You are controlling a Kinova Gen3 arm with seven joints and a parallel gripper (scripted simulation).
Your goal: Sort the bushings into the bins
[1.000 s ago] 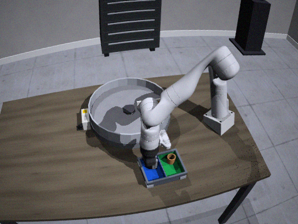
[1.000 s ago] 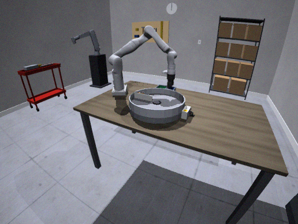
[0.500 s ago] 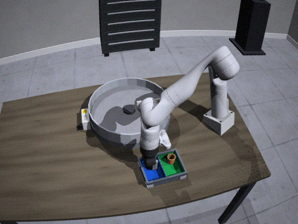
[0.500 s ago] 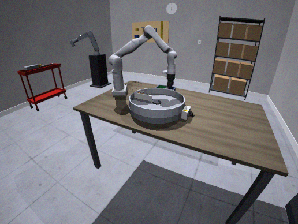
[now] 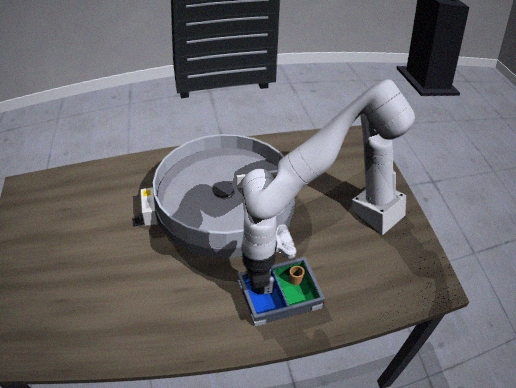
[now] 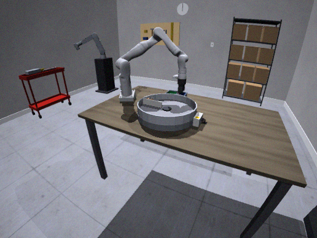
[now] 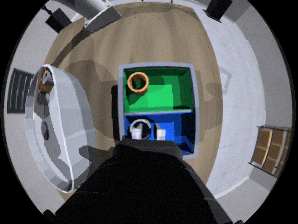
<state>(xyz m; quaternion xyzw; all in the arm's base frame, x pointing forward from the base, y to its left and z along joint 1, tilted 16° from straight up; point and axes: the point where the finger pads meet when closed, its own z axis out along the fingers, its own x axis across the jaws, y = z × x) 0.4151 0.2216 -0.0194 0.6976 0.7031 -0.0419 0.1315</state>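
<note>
Now: hand 30 mm past the two-part bin, 20 mm to the right of it and 20 mm above it. Also, from my hand: grey turntable 350 mm to the right, 50 mm ahead, 10 mm above.
</note>
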